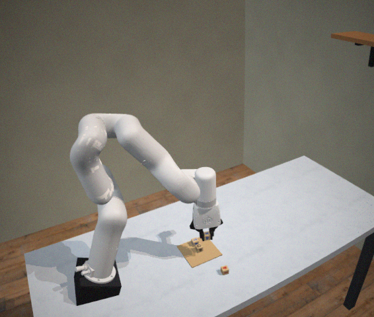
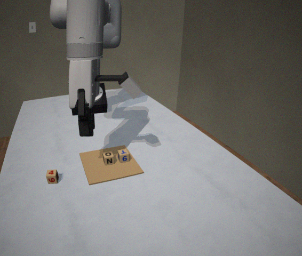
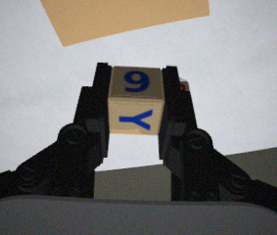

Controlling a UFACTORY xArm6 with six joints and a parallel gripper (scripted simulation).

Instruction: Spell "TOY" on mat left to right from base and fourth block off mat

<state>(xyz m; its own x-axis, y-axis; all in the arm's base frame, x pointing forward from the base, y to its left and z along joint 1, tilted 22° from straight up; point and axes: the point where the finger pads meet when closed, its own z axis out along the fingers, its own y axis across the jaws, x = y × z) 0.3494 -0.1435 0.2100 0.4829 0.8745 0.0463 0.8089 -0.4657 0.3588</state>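
Now: the tan mat 12 cm below my hand and 5 cm to the left of it. The rest, counted from my hand: Y block (1 cm below).
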